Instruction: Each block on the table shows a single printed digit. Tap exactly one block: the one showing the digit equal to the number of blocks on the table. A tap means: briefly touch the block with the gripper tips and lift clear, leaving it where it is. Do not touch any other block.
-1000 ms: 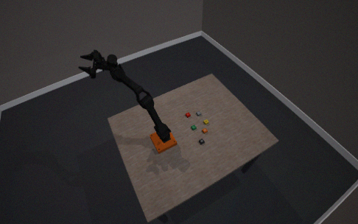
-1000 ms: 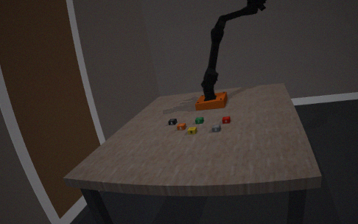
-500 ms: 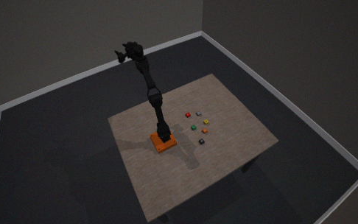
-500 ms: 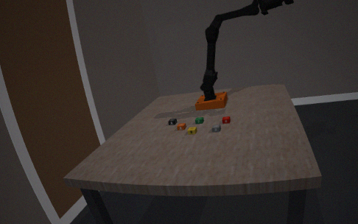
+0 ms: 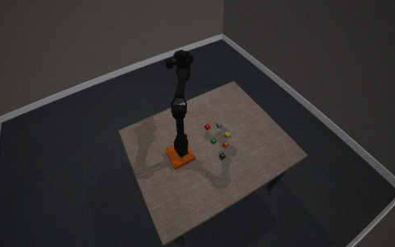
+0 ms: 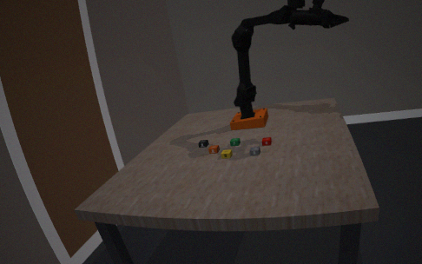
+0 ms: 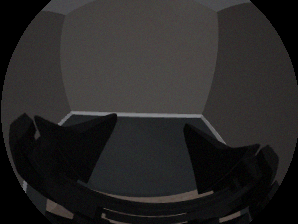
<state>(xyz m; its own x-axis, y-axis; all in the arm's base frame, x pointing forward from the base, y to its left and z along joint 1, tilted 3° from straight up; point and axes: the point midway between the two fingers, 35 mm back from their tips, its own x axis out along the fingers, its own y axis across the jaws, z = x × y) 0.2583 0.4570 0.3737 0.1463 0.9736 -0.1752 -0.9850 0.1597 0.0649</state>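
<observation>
My gripper tip is 50 mm past the black block, 640 mm to the left of it and 420 mm above it. Round my gripper tip: red block (10 mm ahead, 380 mm to the right, 420 mm below); then green block (20 mm behind, 500 mm to the right, 420 mm below); then grey block (90 mm ahead, 410 mm to the right, 420 mm below).
</observation>
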